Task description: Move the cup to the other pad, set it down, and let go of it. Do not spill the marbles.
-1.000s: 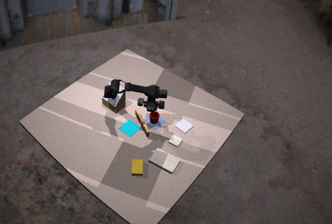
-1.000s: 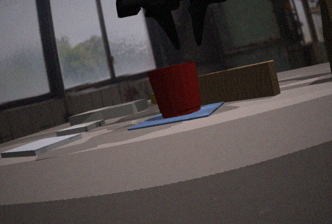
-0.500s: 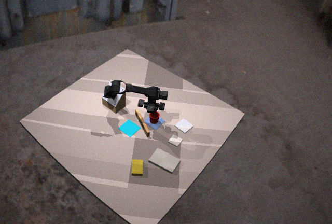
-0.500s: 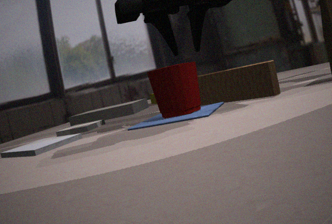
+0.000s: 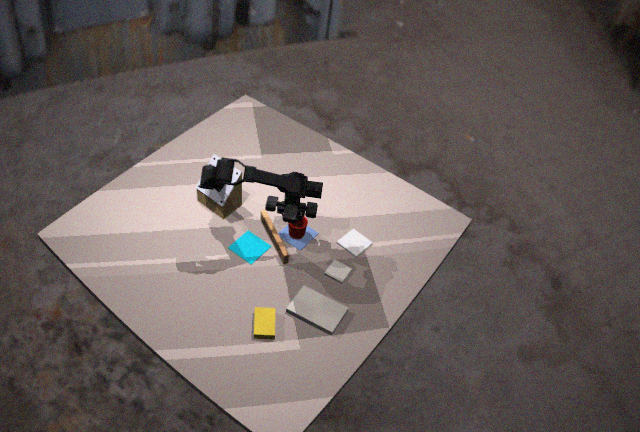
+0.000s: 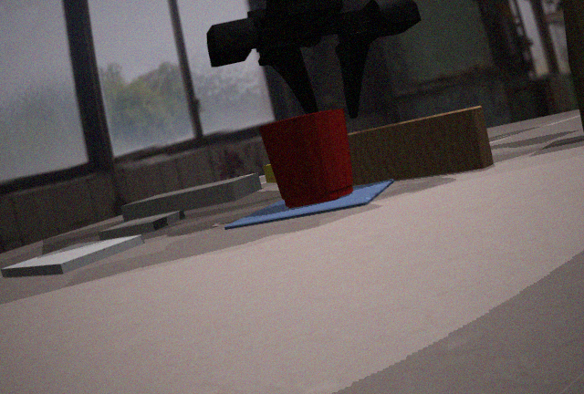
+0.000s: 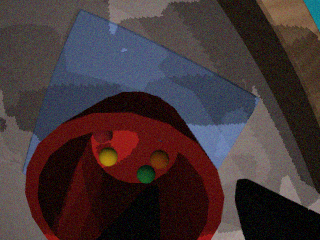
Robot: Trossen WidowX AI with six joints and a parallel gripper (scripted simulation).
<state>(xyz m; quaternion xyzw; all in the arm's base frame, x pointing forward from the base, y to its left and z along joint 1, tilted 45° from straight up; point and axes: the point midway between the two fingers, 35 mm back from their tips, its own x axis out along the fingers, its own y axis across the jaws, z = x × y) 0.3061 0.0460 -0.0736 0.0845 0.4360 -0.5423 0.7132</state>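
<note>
Right now the red cup is 3 cm below my gripper tip, 2 cm ahead of it and 1 cm to the left of it. From my gripper tip the other things lie so: wooden bar (7 cm to the right, 5 cm below, 2 cm behind); then cyan pad (16 cm to the right, 7 cm below, 6 cm behind); then blue pad (7 cm below, 3 cm ahead, 2 cm to the left).
</note>
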